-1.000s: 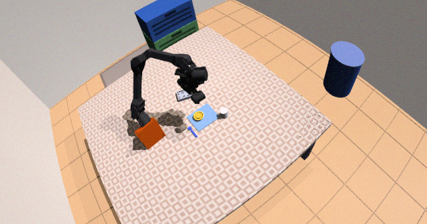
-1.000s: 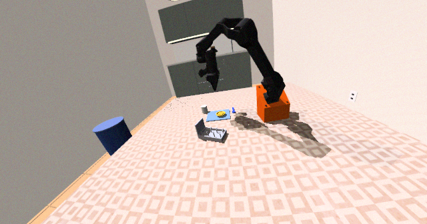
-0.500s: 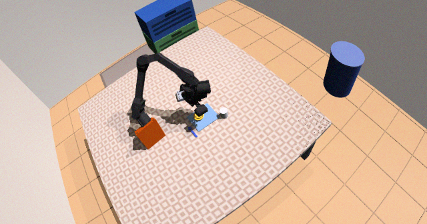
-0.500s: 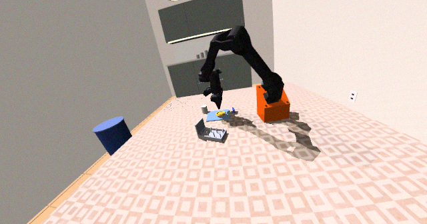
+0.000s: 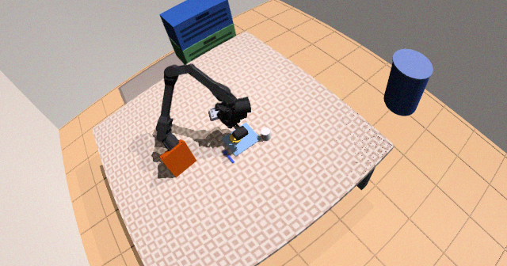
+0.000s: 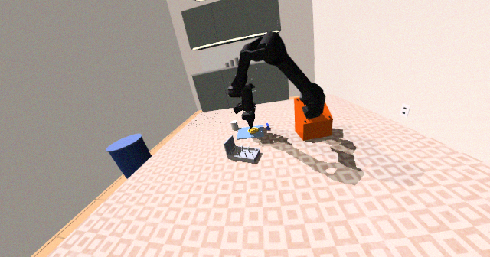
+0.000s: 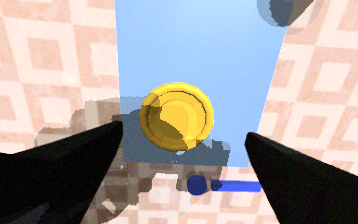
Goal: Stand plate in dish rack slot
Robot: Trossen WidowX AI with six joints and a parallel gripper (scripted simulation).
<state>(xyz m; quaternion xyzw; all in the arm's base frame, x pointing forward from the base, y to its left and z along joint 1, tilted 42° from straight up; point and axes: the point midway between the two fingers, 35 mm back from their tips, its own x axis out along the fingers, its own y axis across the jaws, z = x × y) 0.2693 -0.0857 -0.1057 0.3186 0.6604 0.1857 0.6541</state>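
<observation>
Right now my gripper tip is 4 cm above the yellow plate and 1 cm to the right of it. Also, from my gripper tip: small blue spoon (10 cm behind, 5 cm below, 3 cm to the right); then light blue mat (5 cm below, 1 cm to the right, 1 cm ahead); then white cup (10 cm to the right, 10 cm ahead, 3 cm below).
</observation>
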